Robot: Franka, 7 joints.
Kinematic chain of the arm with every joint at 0, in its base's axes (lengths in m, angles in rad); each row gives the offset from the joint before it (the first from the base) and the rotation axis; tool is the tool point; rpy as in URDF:
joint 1: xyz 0 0 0.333 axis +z
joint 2: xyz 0 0 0 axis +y
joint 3: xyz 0 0 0.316 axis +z
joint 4: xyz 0.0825 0 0 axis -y
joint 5: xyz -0.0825 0 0.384 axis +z
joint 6: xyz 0 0 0 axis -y
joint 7: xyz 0.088 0 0 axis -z
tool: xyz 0 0 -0.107 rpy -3.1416 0 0
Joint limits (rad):
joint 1: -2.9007..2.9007
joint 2: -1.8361..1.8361
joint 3: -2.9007..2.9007
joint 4: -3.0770..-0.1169
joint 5: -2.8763..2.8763
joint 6: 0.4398..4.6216
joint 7: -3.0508..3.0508
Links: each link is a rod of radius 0.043 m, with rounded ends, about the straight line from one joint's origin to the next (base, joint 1, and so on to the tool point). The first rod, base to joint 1, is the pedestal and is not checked.
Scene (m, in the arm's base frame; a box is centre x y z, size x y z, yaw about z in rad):
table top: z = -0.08
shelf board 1: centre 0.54 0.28 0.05 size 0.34 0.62 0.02 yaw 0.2
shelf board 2: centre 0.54 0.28 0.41 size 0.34 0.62 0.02 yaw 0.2
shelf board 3: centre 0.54 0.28 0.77 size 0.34 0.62 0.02 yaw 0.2
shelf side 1: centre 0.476 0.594 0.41 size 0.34 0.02 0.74 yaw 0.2
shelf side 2: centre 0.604 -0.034 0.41 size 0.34 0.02 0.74 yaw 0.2
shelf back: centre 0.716 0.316 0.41 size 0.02 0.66 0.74 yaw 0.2
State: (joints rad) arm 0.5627 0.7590 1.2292 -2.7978 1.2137 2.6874 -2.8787
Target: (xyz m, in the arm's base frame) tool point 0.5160 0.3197 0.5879
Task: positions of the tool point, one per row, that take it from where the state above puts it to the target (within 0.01 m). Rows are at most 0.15 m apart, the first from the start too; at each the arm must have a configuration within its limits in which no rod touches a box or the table.
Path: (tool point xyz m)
1: -0.0603 0.3242 0.1302
2: 0.0473 0.3606 0.1683
3: 0.1453 0.3735 0.2435
4: 0.2180 0.3602 0.3477
5: 0.2529 0.3221 0.4678
6: 0.2428 0.2643 0.5879
7: 0.3184 0.3104 0.5999
8: 0.4113 0.3308 0.6011
9: 0.5160 0.3197 0.5879

